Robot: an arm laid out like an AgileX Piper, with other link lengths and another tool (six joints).
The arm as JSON. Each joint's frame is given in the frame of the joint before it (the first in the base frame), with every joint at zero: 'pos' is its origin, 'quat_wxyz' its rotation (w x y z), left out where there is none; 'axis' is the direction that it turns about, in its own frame. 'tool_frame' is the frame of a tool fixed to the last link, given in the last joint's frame.
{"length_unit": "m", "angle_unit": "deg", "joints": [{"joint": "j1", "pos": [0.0, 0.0, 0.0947], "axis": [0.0, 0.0, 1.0]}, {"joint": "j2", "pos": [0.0, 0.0, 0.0], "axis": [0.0, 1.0, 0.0]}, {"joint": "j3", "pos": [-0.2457, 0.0, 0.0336], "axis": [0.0, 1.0, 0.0]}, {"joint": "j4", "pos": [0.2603, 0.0, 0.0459], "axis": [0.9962, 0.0, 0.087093]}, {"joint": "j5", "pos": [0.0, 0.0, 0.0], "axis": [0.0, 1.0, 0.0]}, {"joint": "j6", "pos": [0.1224, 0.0, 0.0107], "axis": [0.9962, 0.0, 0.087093]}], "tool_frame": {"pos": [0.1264, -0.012, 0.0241], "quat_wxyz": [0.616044, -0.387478, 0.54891, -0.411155]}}
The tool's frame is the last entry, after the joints.
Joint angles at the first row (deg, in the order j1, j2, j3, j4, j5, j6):
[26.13, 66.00, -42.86, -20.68, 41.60, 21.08]
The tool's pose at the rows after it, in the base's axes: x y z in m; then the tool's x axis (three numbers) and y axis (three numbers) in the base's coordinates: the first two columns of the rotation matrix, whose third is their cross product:
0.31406 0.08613 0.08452 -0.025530 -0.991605 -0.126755 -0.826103 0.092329 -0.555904
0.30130 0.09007 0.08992 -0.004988 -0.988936 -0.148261 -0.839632 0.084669 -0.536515
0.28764 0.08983 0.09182 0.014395 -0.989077 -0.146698 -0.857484 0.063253 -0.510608
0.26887 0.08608 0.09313 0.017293 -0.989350 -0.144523 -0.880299 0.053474 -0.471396
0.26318 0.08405 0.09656 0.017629 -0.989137 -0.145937 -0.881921 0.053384 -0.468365
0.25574 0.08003 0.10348 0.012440 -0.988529 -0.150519 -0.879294 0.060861 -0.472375
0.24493 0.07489 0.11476 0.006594 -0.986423 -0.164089 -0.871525 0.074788 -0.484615
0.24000 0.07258 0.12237 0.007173 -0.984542 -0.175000 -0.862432 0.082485 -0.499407
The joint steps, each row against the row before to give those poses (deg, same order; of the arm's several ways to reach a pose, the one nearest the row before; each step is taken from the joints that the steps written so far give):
[0.00, -3.20, 0.00, 4.52, 1.77, -3.32]
[0.00, -2.75, 0.00, 3.78, 2.75, -3.49]
[0.00, -2.24, 0.00, 2.41, 3.50, -2.98]
[0.00, -2.81, 0.00, 2.06, 5.04, -1.89]
[0.00, -1.49, 0.00, 0.35, 1.61, -0.35]
[0.00, -2.52, 0.00, 0.11, 2.17, 0.06]
[0.00, -4.01, 0.00, 0.29, 2.92, 0.12]
[0.00, -2.40, 0.00, 0.11, 1.21, 0.00]

